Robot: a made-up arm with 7 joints.
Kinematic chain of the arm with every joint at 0, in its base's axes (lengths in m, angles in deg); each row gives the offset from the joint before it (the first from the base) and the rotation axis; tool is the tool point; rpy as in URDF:
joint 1: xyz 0 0 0 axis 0.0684 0.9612 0.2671
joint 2: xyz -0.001 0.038 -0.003 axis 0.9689 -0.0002 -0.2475
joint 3: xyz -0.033 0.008 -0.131 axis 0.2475 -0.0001 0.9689
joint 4: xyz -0.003 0 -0.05 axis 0.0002 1 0
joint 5: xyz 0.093 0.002 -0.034 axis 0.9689 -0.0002 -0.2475
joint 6: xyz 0.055 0 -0.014 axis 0.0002 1 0
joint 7: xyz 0.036 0 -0.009 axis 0.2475 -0.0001 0.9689
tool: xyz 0 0 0 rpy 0 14.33 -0.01
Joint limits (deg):
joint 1: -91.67..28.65
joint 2: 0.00..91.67
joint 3: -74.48..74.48
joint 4: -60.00..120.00
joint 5: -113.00..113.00
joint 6: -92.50..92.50
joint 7: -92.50..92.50
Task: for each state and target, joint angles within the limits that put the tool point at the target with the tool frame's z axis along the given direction. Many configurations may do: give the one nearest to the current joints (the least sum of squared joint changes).
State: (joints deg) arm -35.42 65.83 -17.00 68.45 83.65 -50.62 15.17
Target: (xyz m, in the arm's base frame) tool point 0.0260 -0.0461 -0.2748 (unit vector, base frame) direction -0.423 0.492 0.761
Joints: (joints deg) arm -9.12 15.93 -63.56 23.76 42.69 -75.13 15.17
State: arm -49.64 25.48 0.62 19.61 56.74 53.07 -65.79
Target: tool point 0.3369 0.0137 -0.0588 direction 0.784 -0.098 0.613
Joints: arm -73.18 0.00 19.17 28.57 28.70 77.97 -65.79
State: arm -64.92 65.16 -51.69 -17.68 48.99 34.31 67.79
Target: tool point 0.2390 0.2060 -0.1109 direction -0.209 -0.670 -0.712
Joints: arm -48.61 80.46 -63.52 12.43 43.69 15.40 67.79
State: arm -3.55 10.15 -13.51 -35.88 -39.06 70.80 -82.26
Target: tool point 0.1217 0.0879 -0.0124 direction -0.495 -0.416 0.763
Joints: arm -5.40 47.92 18.51 -60.00 -25.41 24.75 -82.26
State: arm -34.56 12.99 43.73 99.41 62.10 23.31 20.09
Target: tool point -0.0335 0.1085 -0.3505 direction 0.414 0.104 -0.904
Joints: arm -15.12 11.86 52.12 94.31 51.27 63.66 20.09
